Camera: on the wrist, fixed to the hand. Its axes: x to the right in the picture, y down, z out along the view.
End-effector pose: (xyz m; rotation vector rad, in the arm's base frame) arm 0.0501 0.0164 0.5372 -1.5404 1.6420 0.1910
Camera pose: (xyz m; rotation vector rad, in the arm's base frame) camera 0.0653 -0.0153 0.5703 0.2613 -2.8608 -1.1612
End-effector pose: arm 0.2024 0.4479 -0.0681 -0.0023 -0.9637 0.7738
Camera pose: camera 0.2487 0.4355 -0.0737 -1.4121 -0.6035 1.7648
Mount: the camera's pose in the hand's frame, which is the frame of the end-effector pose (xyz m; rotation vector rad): 0.0038 -0.0346 -0.0334 -0.5053 0.4126 1.5171
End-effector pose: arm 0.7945 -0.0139 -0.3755 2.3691 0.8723 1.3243
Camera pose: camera 0.7552 0.0140 -0.3729 -1.9259 1.2742 -1.8769
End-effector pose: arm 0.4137 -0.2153 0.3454 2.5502 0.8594 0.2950
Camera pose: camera 0.3875 -0.1772 0.3592 2.1111 -1.0909 1.2592
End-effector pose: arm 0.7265 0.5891 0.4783 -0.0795 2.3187 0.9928
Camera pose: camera 0.7161 0.5424 0.4720 -1.2025 -1.6237 -1.8054
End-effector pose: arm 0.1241 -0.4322 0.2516 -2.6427 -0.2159 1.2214
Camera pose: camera 0.1507 -0.4026 0.2789 1.9300 -1.2289 -0.4441
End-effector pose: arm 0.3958 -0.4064 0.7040 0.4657 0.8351 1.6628
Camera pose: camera 0.3950 -0.4090 0.6558 -0.3407 -0.1566 -2.8958
